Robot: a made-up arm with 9 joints. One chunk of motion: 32 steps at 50 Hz.
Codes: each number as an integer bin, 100 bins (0 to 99) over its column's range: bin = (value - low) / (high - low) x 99, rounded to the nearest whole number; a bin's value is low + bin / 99 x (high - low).
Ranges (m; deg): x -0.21..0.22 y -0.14..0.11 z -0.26..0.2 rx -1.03..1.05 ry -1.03..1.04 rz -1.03..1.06
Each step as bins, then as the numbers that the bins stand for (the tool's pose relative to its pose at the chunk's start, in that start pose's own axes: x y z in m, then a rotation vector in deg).
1 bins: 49 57 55 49 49 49
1 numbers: 0.0028 0.0039 -0.0044 0.00 -0.01 0.00
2 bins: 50 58 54 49 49 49
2 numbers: 0.0072 0.0065 -0.0091 0.00 -0.01 0.00
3 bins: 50 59 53 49 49 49
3 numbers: 0.0072 0.0090 -0.0137 0.00 -0.01 0.00
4 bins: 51 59 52 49 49 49
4 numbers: 0.0115 0.0090 -0.0184 0.00 -0.01 0.00
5 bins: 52 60 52 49 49 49
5 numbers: 0.0159 0.0115 -0.0184 0.00 -0.01 0.00
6 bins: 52 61 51 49 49 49
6 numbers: 0.0159 0.0140 -0.0230 0.00 -0.01 0.00
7 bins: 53 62 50 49 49 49
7 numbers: 0.0202 0.0166 -0.0277 0.00 -0.01 0.00
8 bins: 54 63 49 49 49 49
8 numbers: 0.0245 0.0191 -0.0323 0.00 -0.01 0.00
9 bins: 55 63 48 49 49 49
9 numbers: 0.0289 0.0191 -0.0370 0.00 -0.01 0.00
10 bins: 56 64 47 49 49 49
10 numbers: 0.0332 0.0216 -0.0416 0.00 -0.01 0.00
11 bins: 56 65 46 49 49 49
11 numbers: 0.0332 0.0241 -0.0463 0.00 -0.01 0.00
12 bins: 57 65 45 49 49 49
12 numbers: 0.0376 0.0241 -0.0509 0.00 -0.01 0.00
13 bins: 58 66 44 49 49 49
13 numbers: 0.0419 0.0267 -0.0556 0.00 -0.01 0.00
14 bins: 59 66 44 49 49 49
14 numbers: 0.0463 0.0267 -0.0556 0.00 -0.01 0.00
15 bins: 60 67 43 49 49 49
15 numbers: 0.0506 0.0292 -0.0602 0.00 -0.01 0.00
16 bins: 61 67 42 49 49 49
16 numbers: 0.0549 0.0292 -0.0648 0.00 -0.01 0.00
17 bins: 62 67 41 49 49 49
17 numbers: 0.0593 0.0292 -0.0695 0.00 -0.01 0.00
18 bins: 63 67 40 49 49 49
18 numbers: 0.0636 0.0292 -0.0741 0.00 -0.01 0.00
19 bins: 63 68 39 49 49 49
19 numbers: 0.0636 0.0317 -0.0788 0.00 -0.01 0.00
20 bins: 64 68 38 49 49 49
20 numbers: 0.0680 0.0317 -0.0834 0.00 -0.01 0.00
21 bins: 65 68 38 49 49 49
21 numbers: 0.0723 0.0317 -0.0834 0.00 -0.01 0.00
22 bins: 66 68 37 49 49 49
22 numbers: 0.0767 0.0317 -0.0881 0.00 -0.01 0.00
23 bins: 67 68 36 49 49 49
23 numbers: 0.0810 0.0317 -0.0927 0.00 -0.01 0.00
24 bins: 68 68 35 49 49 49
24 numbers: 0.0854 0.0317 -0.0974 0.00 -0.01 0.00
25 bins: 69 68 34 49 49 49
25 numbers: 0.0897 0.0317 -0.1020 0.00 -0.01 0.00
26 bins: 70 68 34 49 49 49
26 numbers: 0.0940 0.0317 -0.1020 0.00 -0.01 0.00
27 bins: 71 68 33 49 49 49
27 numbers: 0.0984 0.0317 -0.1067 0.00 -0.01 0.00
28 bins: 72 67 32 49 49 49
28 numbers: 0.1027 0.0292 -0.1113 0.00 -0.01 0.00
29 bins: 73 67 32 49 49 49
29 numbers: 0.1071 0.0292 -0.1113 0.00 -0.01 0.00
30 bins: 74 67 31 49 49 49
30 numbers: 0.1114 0.0292 -0.1160 0.00 -0.01 0.00
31 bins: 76 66 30 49 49 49
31 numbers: 0.1201 0.0267 -0.1206 0.00 -0.01 0.00
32 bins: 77 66 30 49 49 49
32 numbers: 0.1244 0.0267 -0.1206 0.00 -0.01 0.00
